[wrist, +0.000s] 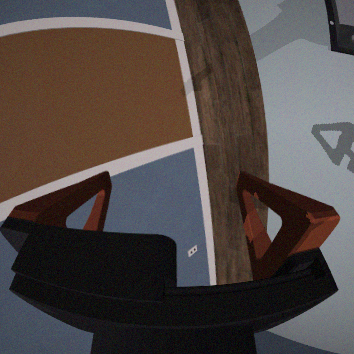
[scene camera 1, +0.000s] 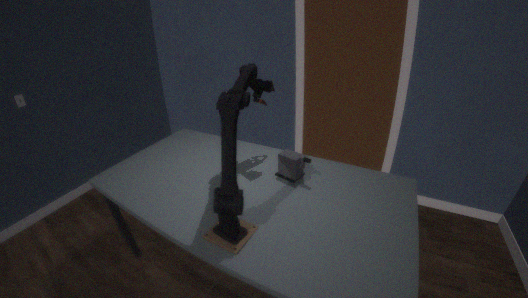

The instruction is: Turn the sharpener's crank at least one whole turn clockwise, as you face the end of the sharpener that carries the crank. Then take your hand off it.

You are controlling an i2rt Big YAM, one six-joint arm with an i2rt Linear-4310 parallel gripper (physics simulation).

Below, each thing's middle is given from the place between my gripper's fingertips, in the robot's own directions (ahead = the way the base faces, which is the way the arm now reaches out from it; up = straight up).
I see my gripper 17 cm past the sharpener (scene camera 1: 289, 162), 25 cm to the left of it and 28 cm above it.
